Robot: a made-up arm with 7 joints. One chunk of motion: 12 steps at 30 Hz.
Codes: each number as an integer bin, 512 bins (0 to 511) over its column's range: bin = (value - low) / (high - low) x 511, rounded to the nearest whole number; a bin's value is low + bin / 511 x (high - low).
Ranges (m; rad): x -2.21..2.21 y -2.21..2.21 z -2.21..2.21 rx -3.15..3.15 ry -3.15..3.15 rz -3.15..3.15
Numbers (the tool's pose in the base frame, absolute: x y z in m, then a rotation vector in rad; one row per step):
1: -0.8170 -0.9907 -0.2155 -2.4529 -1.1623 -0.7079
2: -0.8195 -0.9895 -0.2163 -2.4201 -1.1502 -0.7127
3: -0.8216 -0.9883 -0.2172 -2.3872 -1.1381 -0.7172
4: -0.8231 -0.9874 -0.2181 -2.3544 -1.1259 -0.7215
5: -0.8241 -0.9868 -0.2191 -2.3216 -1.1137 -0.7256
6: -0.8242 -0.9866 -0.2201 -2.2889 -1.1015 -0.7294
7: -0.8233 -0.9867 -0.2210 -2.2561 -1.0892 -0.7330
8: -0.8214 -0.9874 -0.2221 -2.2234 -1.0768 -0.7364
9: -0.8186 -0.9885 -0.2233 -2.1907 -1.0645 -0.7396
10: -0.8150 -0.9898 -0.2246 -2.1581 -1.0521 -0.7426
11: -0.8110 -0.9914 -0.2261 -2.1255 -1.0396 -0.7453
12: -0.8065 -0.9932 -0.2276 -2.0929 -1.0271 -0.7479
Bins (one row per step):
1: 161 141 231 57 161 198
2: 161 141 230 59 162 198
3: 161 141 230 62 163 197
4: 160 141 230 65 164 197
5: 160 141 230 67 165 197
6: 160 141 230 70 166 196
7: 160 141 230 73 167 196
8: 161 141 230 75 168 196
9: 161 141 230 78 169 196
10: 161 141 230 80 170 195
11: 162 141 229 83 171 195
12: 162 141 229 86 172 195

